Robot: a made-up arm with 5 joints. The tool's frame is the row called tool. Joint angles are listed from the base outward. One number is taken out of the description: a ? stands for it. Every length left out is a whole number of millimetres.
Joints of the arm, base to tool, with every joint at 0 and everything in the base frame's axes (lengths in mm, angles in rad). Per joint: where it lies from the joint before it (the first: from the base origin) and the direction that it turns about. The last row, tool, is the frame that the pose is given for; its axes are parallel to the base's.
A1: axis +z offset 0 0 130
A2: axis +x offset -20 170 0
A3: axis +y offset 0 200 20
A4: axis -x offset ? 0 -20
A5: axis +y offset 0 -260 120
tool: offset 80 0 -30
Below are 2 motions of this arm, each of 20 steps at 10 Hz.
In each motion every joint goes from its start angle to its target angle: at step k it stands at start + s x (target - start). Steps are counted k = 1, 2, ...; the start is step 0. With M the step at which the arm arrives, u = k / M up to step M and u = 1 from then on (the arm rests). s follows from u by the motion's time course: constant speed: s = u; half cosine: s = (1 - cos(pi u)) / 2; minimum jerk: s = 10 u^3 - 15 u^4 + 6 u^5.
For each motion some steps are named. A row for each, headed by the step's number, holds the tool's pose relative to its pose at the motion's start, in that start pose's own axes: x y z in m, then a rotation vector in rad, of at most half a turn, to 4 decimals.
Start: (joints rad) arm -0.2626 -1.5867 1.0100 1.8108 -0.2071
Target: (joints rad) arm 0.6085 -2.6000 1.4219 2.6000 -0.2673
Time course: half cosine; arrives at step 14
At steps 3, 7, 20:
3: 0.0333 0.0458 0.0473 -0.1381 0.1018 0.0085
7: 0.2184 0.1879 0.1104 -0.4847 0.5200 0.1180
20: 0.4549 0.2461 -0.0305 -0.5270 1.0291 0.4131

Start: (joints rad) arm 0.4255 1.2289 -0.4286 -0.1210 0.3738
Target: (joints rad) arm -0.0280 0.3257 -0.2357 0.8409 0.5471
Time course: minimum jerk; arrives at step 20
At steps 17, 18, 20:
17: 0.0405 0.2711 -0.0046 -1.6255 -0.0323 -0.8873
18: 0.0448 0.2762 -0.0101 -1.6518 -0.0313 -0.9117
20: 0.0470 0.2786 -0.0127 -1.6642 -0.0308 -0.9234

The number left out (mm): -200
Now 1 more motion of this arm.
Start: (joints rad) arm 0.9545 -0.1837 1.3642 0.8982 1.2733
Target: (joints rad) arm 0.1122 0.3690 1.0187 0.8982 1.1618
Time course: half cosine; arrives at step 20
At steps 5, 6, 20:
5: 0.0163 -0.0403 -0.0086 0.0358 -0.0764 0.1328
6: 0.0247 -0.0553 -0.0123 0.0547 -0.1074 0.1868
20: 0.1848 -0.1442 -0.0661 0.5350 -0.4804 0.8598

